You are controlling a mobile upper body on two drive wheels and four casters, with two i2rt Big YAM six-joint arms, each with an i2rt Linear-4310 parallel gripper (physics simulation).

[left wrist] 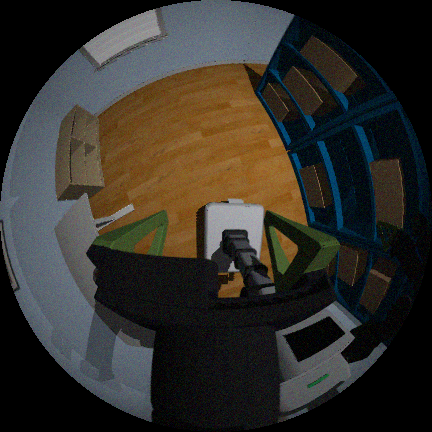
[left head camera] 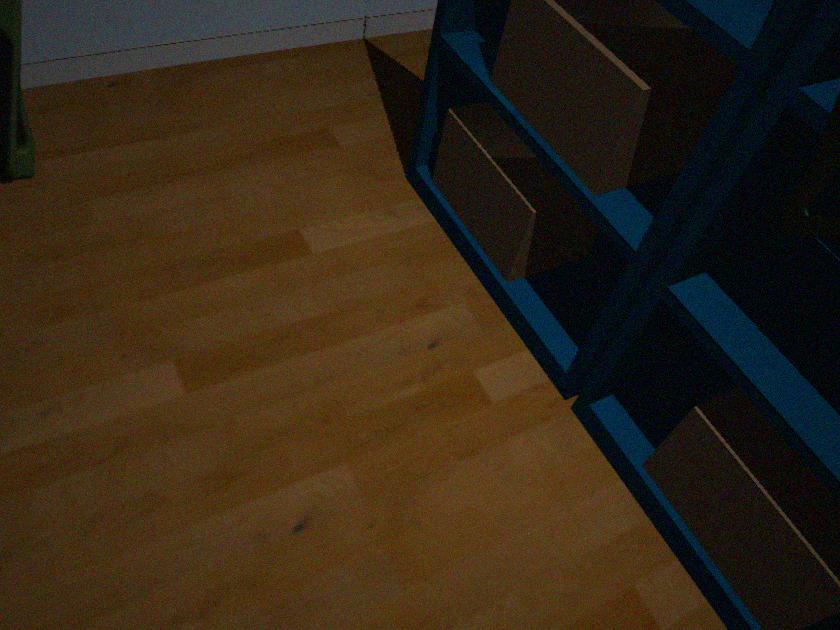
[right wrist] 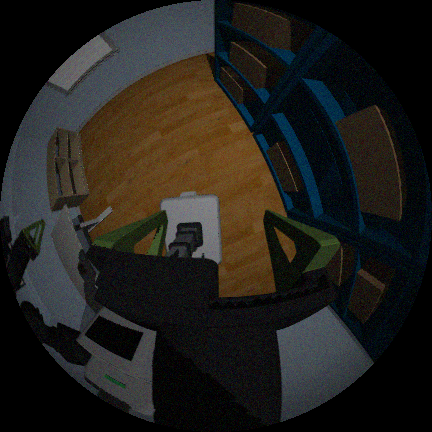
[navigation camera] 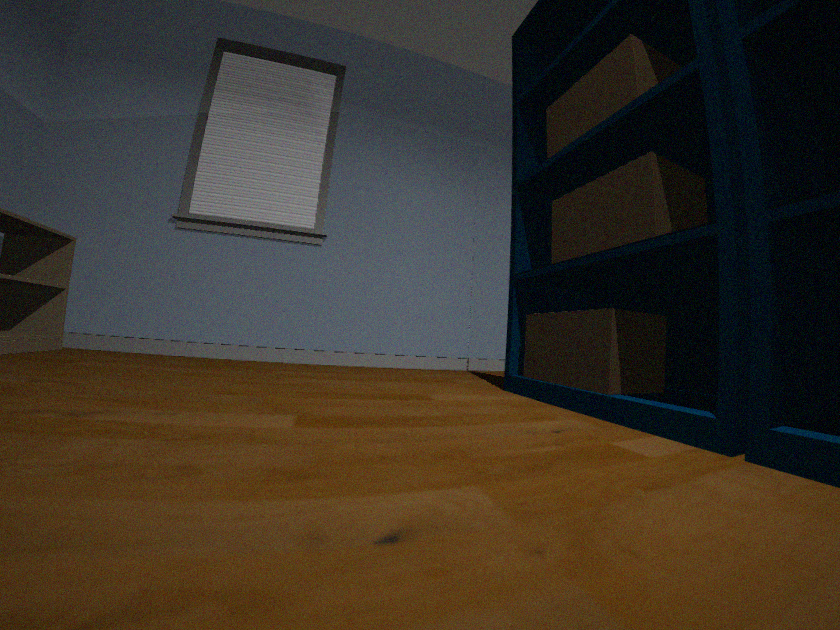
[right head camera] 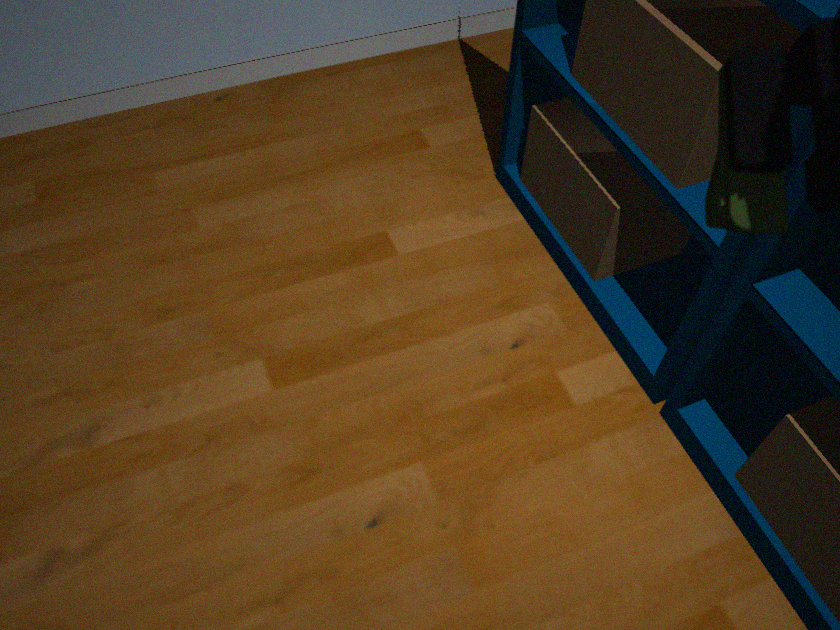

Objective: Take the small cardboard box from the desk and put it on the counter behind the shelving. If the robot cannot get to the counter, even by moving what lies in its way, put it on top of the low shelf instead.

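Frame: origin at the left arm's base, x left, y down, z back, level; millimetres.
Seen in the pictures: left gripper, fingertip midpoint: (left wrist: 215,215) (right wrist: 40,221); right gripper, fingertip midpoint: (left wrist: 381,222) (right wrist: 215,214) (right head camera: 812,218).
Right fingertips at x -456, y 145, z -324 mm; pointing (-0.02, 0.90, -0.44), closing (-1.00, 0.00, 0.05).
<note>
A point is followed by its place in that frame.
My left gripper (left wrist: 215,215) {x -7, y 138, z -335 mm} is open and empty above the floor; a green finger shows at the left edge of the left head camera view. My right gripper (right wrist: 215,214) {x -456, y 145, z -324 mm} is open and empty; part of it shows at the right of the right head camera view. The blue shelving (left head camera: 651,284) (right head camera: 712,318) {x -905, y 1071, z -982 mm} (left wrist: 345,117) {x -871, y 460, z -973 mm} (right wrist: 285,95) (navigation camera: 729,203) {x -867, y 844, z -975 mm} stands at the right. A low pale wooden shelf (left wrist: 80,191) {x 1465, y 1086, z -459 mm} (right wrist: 70,200) {x 1449, y 1103, z -465 mm} (navigation camera: 44,325) {x 1848, y 1287, z -1598 mm} stands at the left. I cannot identify the small cardboard box, the desk or the counter.
Several cardboard boxes, such as a lower one (left head camera: 485,196) {x -685, y 1172, z -1481 mm} (right head camera: 566,196) {x -680, y 1196, z -1494 mm} (navigation camera: 569,349) {x -688, y 1201, z -1474 mm}, stand in the shelving. A pale grey panel (left wrist: 75,240) (right wrist: 67,240) stands near the low shelf. A window (navigation camera: 264,142) {x 976, y 20, z -2098 mm} is in the far wall (navigation camera: 407,271) {x 25, y 753, z -2488 mm}.
</note>
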